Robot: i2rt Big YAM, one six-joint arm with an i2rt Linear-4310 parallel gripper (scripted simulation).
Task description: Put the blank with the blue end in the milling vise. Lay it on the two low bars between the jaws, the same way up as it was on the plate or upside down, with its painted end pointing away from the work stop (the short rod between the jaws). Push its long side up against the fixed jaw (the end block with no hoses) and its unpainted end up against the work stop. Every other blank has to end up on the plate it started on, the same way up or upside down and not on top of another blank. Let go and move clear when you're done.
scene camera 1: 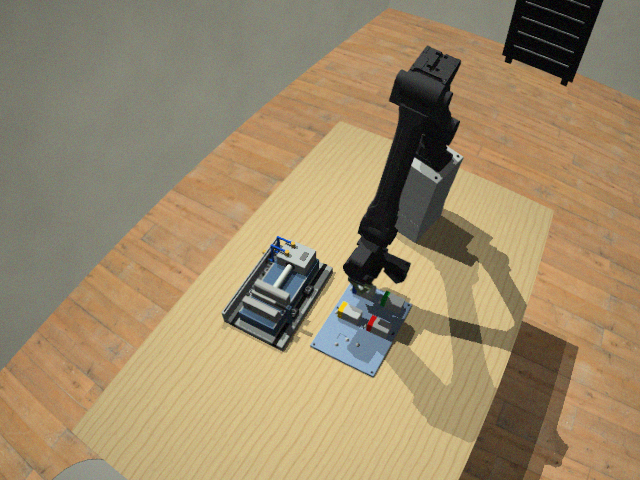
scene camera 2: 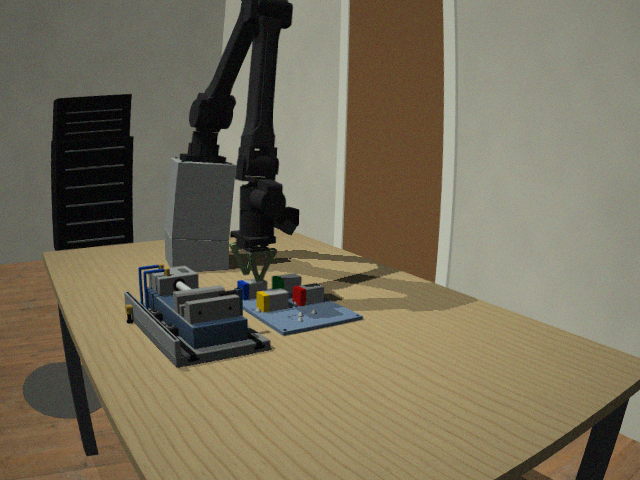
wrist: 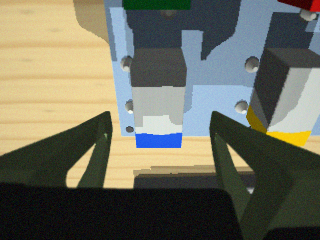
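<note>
My gripper (scene camera 2: 252,278) is there for me to see, and the wrist view has the gripper (wrist: 161,119) too. I also see a blank (wrist: 158,75).
</note>
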